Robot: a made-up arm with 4 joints.
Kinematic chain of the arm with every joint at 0, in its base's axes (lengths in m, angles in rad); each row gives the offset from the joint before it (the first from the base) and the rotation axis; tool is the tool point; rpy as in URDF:
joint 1: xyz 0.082 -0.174 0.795 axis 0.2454 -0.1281 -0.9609
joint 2: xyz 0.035 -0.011 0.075 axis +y
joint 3: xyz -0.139 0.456 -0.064 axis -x
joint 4: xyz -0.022 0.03 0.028 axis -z
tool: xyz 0.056 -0.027 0 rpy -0.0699 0.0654 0.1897
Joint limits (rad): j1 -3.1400..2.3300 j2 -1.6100..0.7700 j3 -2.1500..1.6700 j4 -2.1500..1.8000
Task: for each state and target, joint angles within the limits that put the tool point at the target. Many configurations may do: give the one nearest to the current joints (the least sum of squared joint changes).
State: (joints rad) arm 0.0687 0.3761 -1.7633 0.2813
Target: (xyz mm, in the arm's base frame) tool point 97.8 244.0 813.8
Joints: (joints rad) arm 0.1837 -0.1305 -1.8954 -0.1505
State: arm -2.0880 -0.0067 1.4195 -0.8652
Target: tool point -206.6 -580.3 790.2
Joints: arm -2.4071 -0.1816 1.2795 -1.1076
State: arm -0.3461 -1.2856 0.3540 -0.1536
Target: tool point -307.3 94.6 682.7
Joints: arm -1.0231 -1.0487 0.3365 -0.4757
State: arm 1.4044 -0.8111 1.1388 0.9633
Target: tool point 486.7 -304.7 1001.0
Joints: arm 2.0833 -0.3521 1.2741 0.9288
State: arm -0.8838 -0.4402 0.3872 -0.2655
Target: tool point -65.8 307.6 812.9
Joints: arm -0.1650 0.0963 0.2683 -0.7284
